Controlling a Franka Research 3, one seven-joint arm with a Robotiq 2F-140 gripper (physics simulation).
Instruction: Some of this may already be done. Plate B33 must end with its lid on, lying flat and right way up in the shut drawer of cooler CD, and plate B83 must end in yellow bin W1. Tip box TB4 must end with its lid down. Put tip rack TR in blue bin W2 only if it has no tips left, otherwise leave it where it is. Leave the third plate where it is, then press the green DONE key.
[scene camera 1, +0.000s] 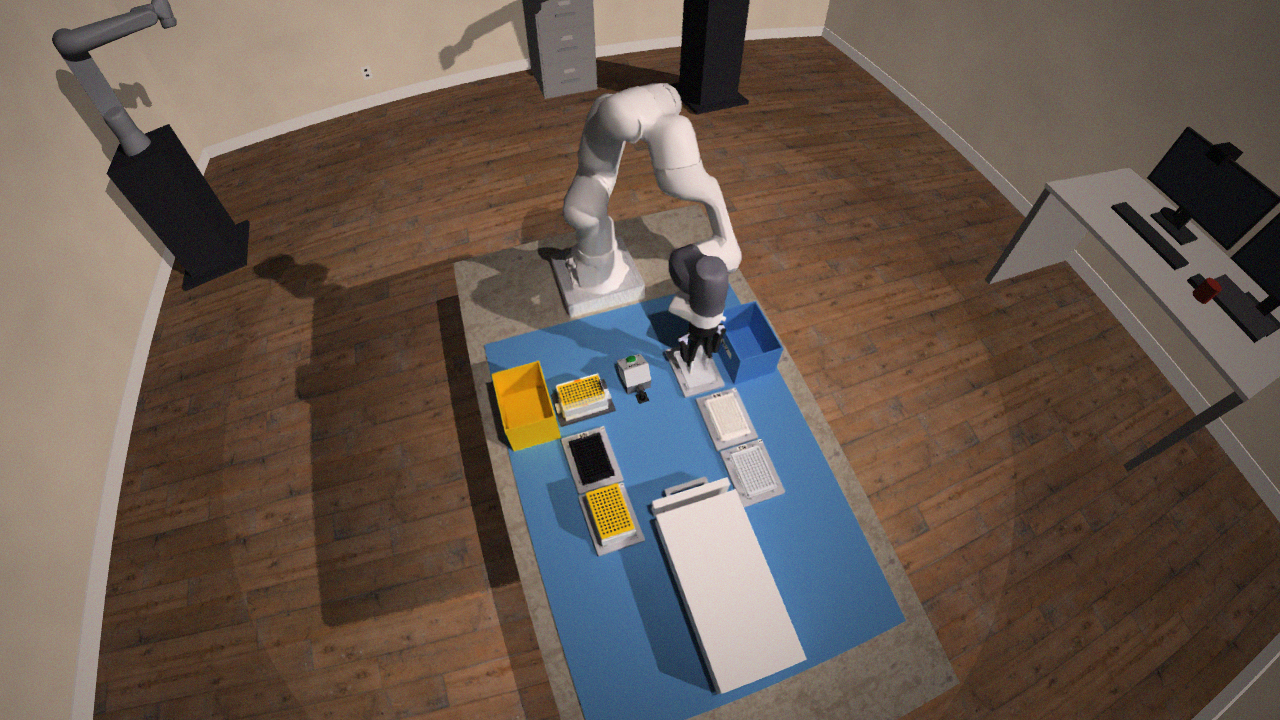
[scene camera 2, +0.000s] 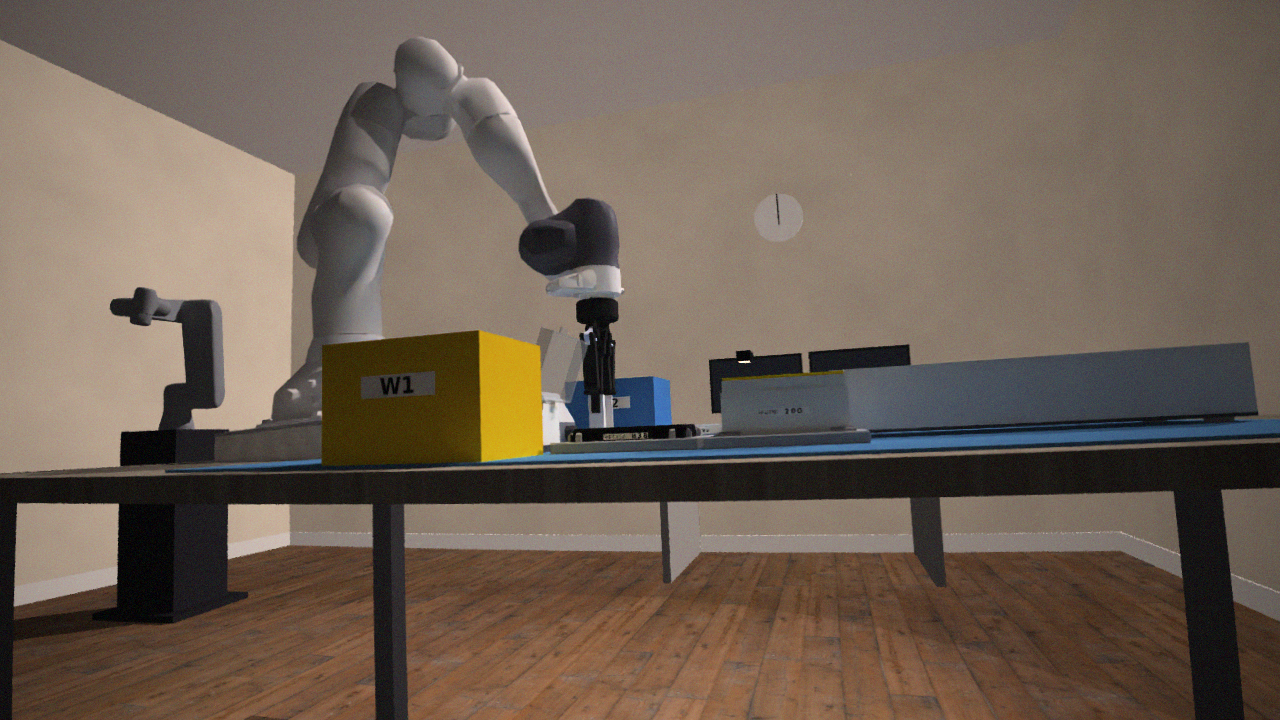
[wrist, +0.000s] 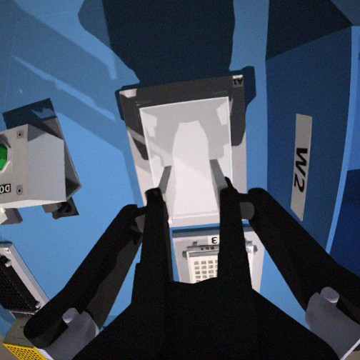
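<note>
My gripper (scene camera 1: 700, 354) (scene camera 2: 601, 410) (wrist: 192, 174) is partly open and empty, its fingertips low over a flat white lid or lidded plate (scene camera 1: 693, 373) (wrist: 192, 112) in a grey nest. A white plate (scene camera 1: 728, 416) (wrist: 202, 266) sits in nest N3, and a pale welled plate (scene camera 1: 754, 470) is beyond it. Plate codes are unreadable. A tip box (scene camera 1: 581, 395) with yellow tips stands beside yellow bin W1 (scene camera 1: 535, 436) (scene camera 2: 398, 429); its clear lid (scene camera 2: 556, 362) is raised. A black rack (scene camera 1: 592, 458) (scene camera 2: 633, 434) shows no coloured tips. The green DONE key (scene camera 1: 631, 359) (wrist: 3, 156) shows.
Blue bin W2 (scene camera 1: 756, 368) (scene camera 2: 657, 407) (wrist: 282, 150) stands right beside the gripper. The white cooler (scene camera 1: 733, 582) (scene camera 2: 1047, 389) lies farther along the mat, its drawer front (scene camera 1: 691, 497) close to the body. A second box of yellow tips (scene camera 1: 610, 512) (scene camera 2: 783, 402) stands past the black rack.
</note>
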